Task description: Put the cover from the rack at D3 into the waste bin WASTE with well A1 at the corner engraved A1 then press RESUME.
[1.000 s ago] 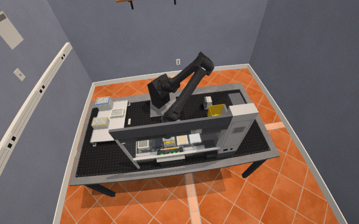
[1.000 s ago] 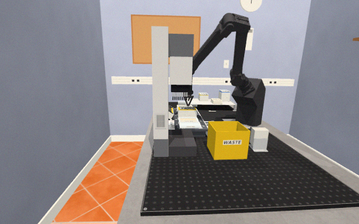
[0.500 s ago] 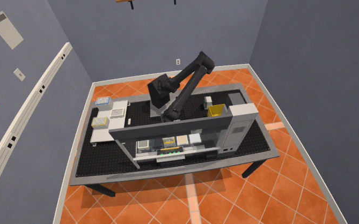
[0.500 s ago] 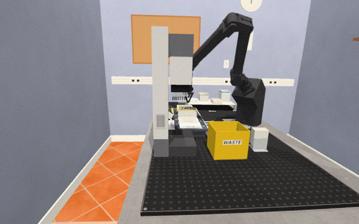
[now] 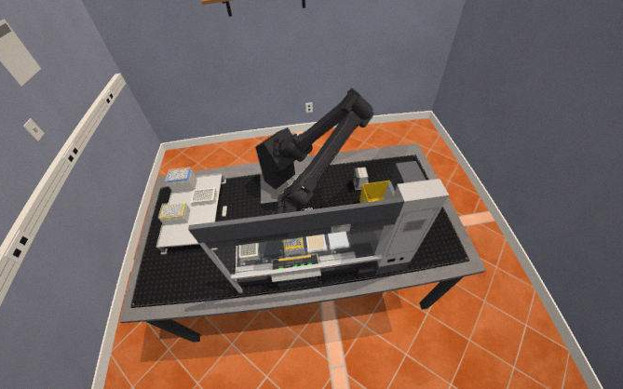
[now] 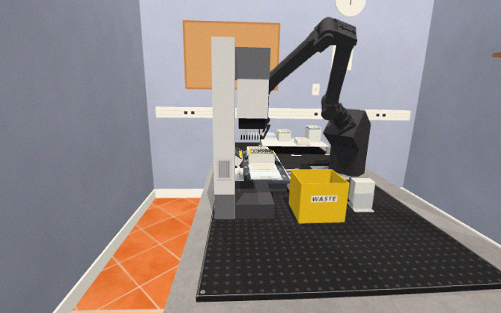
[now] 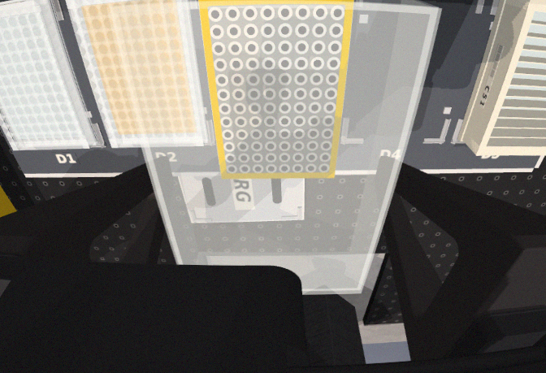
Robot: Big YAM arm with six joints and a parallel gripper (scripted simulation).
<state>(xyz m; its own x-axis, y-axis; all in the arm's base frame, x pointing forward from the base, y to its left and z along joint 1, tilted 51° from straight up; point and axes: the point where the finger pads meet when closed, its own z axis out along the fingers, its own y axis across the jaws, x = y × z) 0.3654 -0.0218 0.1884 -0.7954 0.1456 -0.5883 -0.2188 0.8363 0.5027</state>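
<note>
Right now my hand is 39 cm to the right of the yellow waste bin, 27 cm past it and 15 cm above it. Round my hand: clear cover: right at my hand; then orange plate: 13 cm below, 10 cm to the left, 3 cm behind; then clear plate: 20 cm to the left, 13 cm below, 6 cm behind.
</note>
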